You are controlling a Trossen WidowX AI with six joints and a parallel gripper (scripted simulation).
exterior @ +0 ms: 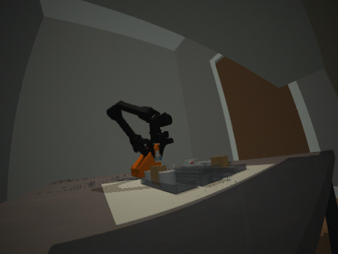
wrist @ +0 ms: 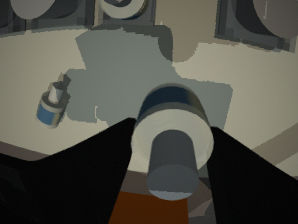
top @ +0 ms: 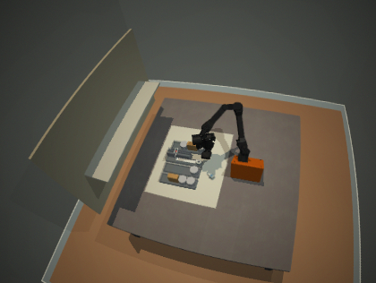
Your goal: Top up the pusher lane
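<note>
The grey lane rack lies 220 mm ahead of my gripper tip and 90 mm below it. The rest, counted from my gripper tip: tall beige panel 690 mm ahead, 290 mm above, 20 mm to the right.
</note>
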